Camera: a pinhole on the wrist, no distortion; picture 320 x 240 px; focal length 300.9 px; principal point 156.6 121.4 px. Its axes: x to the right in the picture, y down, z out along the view. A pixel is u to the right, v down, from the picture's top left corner.
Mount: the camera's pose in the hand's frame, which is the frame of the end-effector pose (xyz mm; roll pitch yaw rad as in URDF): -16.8 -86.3 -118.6 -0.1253 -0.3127 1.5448
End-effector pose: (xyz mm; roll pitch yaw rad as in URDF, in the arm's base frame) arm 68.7 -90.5 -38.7 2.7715 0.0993 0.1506
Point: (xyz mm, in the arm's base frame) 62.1 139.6 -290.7
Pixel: 38 9
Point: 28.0 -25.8 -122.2
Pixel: 235 93
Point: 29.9 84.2 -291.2
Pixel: 88 51
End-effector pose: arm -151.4 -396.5 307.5 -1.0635 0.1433 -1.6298
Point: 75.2 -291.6 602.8
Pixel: 215 178
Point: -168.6 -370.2 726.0
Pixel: 16 132
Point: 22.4 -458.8 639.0
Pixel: 170 67
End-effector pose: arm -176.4 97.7 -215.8 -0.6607 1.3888 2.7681
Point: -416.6 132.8 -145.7
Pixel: 234 91
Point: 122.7 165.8 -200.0
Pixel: behind the camera
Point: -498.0 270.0 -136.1
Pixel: 122 77
